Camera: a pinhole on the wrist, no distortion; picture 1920 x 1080 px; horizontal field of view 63.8 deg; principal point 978.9 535.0 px. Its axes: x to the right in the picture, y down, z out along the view. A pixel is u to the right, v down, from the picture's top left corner.
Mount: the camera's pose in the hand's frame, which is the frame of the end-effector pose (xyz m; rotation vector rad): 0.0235 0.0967 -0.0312 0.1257 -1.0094 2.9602
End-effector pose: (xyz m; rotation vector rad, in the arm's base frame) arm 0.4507 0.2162 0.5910 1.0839 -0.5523 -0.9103
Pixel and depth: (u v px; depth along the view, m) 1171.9 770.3 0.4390
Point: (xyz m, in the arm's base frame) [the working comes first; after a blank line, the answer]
In the camera's frame: 0.0549 0.0670 0.4390

0.1562 0.0372 0.4934
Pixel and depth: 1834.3 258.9 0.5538
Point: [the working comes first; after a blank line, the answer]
In the camera's frame: 0.3072 -0.0991 0.5538

-0.1129 0.1403 0.6395
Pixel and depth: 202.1 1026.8 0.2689
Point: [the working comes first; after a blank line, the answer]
In the camera's frame: -0.1354 0.0857 0.2689

0.4065 -0.0145 0.5073
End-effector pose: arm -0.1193 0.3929 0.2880 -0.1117 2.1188 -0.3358
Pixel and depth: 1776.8 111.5 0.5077
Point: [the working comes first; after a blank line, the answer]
In the camera's frame: 0.2627 -0.1394 0.5077

0.3803 0.2394 0.2366
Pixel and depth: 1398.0 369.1 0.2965
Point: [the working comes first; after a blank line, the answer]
In the camera's frame: 0.0806 -0.0319 0.2965

0.0879 0.2979 0.2167
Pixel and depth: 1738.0 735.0 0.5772
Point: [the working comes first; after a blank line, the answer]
In the camera's frame: 0.2841 0.0748 0.5772

0.3203 0.0554 0.3538
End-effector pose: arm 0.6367 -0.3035 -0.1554 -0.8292 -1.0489 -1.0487
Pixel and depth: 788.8 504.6 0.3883
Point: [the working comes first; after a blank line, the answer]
In the camera's frame: -0.0479 -0.0077 0.3883

0.4484 -0.1188 0.0298
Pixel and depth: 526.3 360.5 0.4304
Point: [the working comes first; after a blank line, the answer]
In the camera's frame: -0.1263 -0.0487 0.4304

0.4535 -0.0914 0.1238
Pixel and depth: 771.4 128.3 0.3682
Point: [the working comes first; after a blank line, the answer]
In the camera's frame: -0.0495 -0.0971 0.3682

0.5175 -0.0594 0.0402
